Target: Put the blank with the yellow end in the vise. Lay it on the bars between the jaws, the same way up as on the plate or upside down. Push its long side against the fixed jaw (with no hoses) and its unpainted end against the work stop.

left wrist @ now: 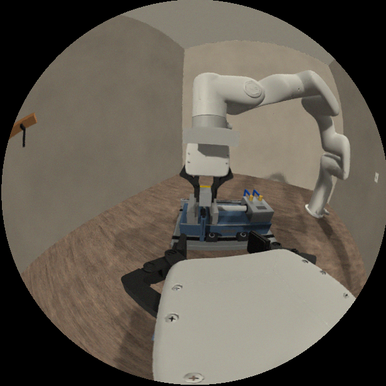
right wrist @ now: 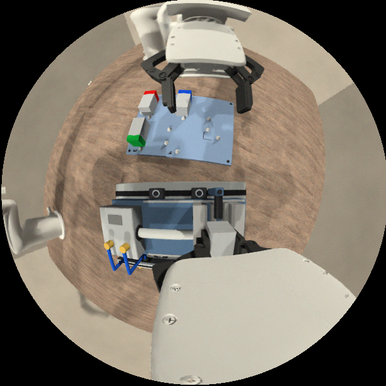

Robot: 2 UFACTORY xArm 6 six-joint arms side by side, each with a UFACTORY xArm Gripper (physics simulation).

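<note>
The blank with the yellow end (left wrist: 205, 195) (right wrist: 221, 239) is between the fingers of my right gripper (left wrist: 204, 199) (right wrist: 216, 238), which is shut on it. The yellow end shows at the top in the left wrist view. The blank is at the tops of the jaws; its underside and contact with the bars are hidden. The fixed jaw (left wrist: 192, 210) (right wrist: 239, 215) and the moving jaw (left wrist: 215, 212) (right wrist: 199, 217) stand apart on the vise (left wrist: 258, 212) (right wrist: 165, 214). The work stop (right wrist: 218, 206) shows between them. My left gripper (left wrist: 218, 243) (right wrist: 209, 108) is open and empty.
A blue plate (right wrist: 195, 145) with pegs lies beyond the vise in the right wrist view. It holds blanks with red (right wrist: 148, 103), blue (right wrist: 183, 103) and green (right wrist: 137, 131) ends. My left gripper hangs above the plate. Two blue hoses (right wrist: 113, 260) stick out from the vise's cylinder block.
</note>
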